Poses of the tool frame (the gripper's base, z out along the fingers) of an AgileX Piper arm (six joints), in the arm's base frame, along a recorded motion.
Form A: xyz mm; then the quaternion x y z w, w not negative.
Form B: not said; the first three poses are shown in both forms.
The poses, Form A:
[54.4, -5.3, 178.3, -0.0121, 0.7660, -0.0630, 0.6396]
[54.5, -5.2, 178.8, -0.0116, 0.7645, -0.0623, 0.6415]
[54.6, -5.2, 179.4, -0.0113, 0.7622, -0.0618, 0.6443]
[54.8, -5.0, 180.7, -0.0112, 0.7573, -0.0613, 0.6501]
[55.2, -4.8, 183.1, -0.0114, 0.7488, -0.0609, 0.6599]
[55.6, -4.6, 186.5, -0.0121, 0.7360, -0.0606, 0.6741]
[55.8, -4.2, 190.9, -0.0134, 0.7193, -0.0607, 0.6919]
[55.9, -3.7, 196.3, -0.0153, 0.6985, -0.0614, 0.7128]
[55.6, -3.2, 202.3, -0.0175, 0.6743, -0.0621, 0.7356]
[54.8, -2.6, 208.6, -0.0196, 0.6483, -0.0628, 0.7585]
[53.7, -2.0, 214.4, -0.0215, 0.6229, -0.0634, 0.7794]
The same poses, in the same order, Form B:
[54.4, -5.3, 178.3, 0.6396, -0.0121, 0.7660, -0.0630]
[54.5, -5.2, 178.8, 0.6415, -0.0116, 0.7645, -0.0623]
[54.6, -5.2, 179.4, 0.6443, -0.0113, 0.7622, -0.0618]
[54.8, -5.0, 180.7, 0.6501, -0.0112, 0.7573, -0.0613]
[55.2, -4.8, 183.1, 0.6599, -0.0114, 0.7488, -0.0609]
[55.6, -4.6, 186.5, 0.6741, -0.0121, 0.7360, -0.0606]
[55.8, -4.2, 190.9, 0.6919, -0.0134, 0.7193, -0.0607]
[55.9, -3.7, 196.3, 0.7128, -0.0153, 0.6985, -0.0614]
[55.6, -3.2, 202.3, 0.7356, -0.0175, 0.6743, -0.0621]
[54.8, -2.6, 208.6, 0.7585, -0.0196, 0.6483, -0.0628]
[53.7, -2.0, 214.4, 0.7794, -0.0215, 0.6229, -0.0634]

